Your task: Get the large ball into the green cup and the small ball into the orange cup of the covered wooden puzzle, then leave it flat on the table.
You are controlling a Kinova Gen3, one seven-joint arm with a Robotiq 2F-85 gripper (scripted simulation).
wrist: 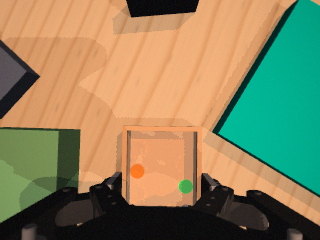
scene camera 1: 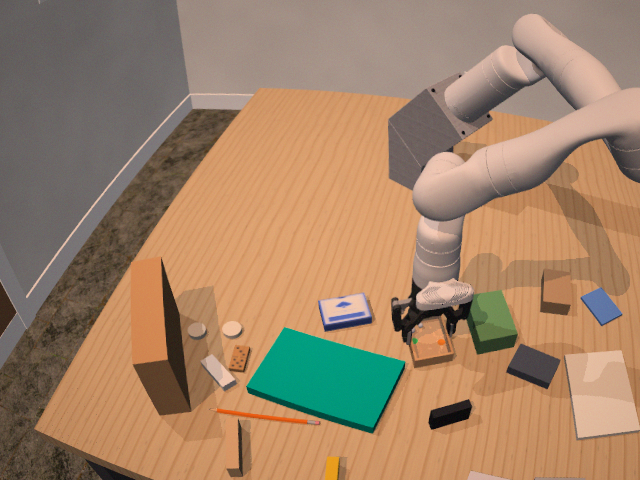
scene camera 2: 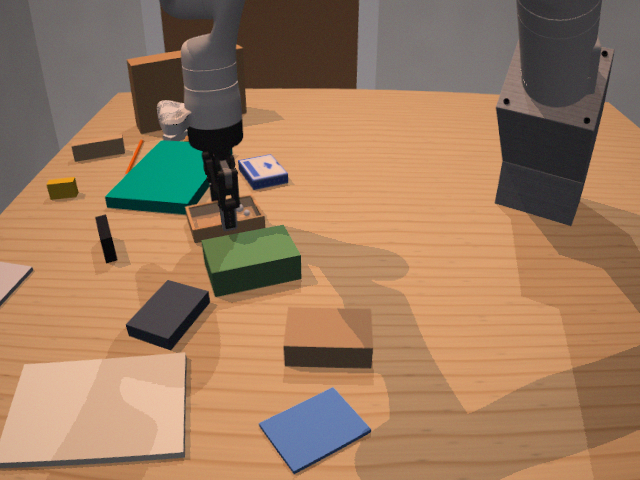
Observation:
In view: the gripper (scene camera 2: 224,216), a box (scene camera 1: 348,311), a green block (scene camera 2: 239,262), a dark grey block (scene camera 2: 163,320), a covered wooden puzzle (scene camera 2: 205,219), a black bar (scene camera 1: 460,411), a teal slab (scene camera 1: 352,387), a brown block (scene camera 2: 314,337), a cream sheet (scene camera 2: 128,409) and a wooden board (scene camera 1: 157,350).
The box shows as well in scene camera 2 (scene camera 2: 264,171). The green block shows as well in scene camera 1 (scene camera 1: 490,322). The dark grey block also shows in scene camera 1 (scene camera 1: 529,364). The wrist view misses the box: it is out of frame. The wrist view misses the brown block: it is out of frame.

